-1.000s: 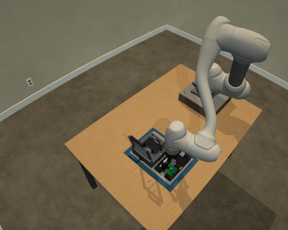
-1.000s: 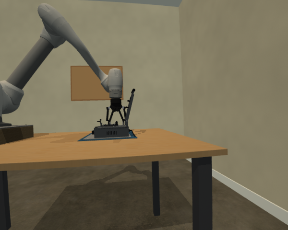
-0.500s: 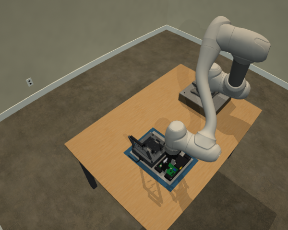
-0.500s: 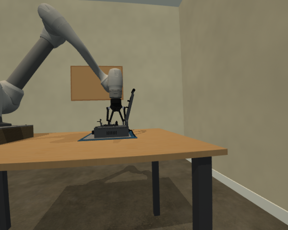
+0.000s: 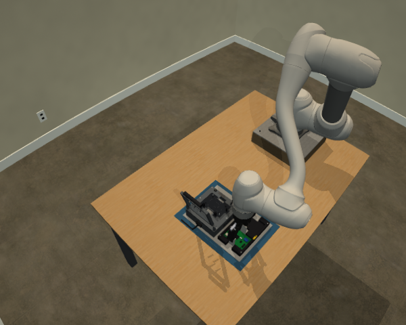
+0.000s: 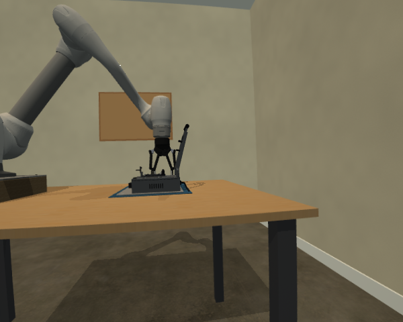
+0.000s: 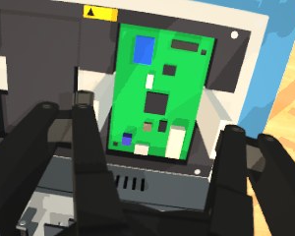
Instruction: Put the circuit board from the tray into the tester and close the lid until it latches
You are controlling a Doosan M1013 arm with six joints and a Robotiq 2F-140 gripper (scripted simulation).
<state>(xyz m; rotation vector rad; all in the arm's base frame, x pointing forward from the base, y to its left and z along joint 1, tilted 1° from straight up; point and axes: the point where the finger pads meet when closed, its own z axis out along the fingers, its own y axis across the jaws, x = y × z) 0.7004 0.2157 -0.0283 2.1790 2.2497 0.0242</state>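
My hand is 20 mm above the green circuit board. The rest, counted from my hand: tester: 130 mm to the right, 70 mm above; latch hook: 120 mm to the right, 100 mm behind, 50 mm above; tester lid: 170 mm to the right, 140 mm above, 90 mm ahead.
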